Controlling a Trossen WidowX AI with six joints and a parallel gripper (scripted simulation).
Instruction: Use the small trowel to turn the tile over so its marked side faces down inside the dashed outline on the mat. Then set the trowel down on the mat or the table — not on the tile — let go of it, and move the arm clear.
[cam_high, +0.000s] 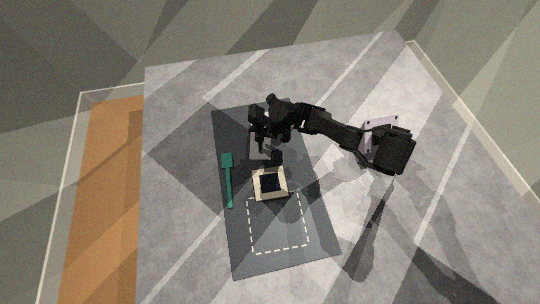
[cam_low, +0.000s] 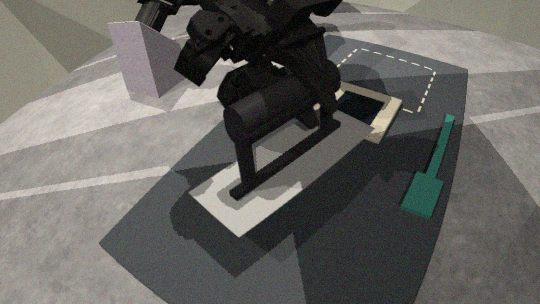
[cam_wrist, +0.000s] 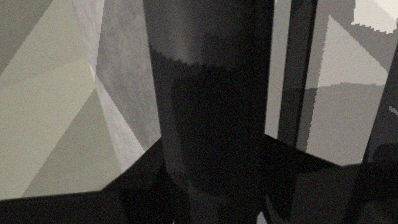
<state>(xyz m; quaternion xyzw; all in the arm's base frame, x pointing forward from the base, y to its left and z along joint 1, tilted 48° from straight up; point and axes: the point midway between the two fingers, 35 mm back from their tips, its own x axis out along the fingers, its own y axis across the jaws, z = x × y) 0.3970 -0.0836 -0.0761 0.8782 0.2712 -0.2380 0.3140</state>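
Right now my gripper tip is 2 cm past the cream tile, 16 cm to the right of it and 9 cm above it. The rest, counted from my gripper tip: teal trowel 12 cm ahead, 9 cm to the left, 9 cm below.
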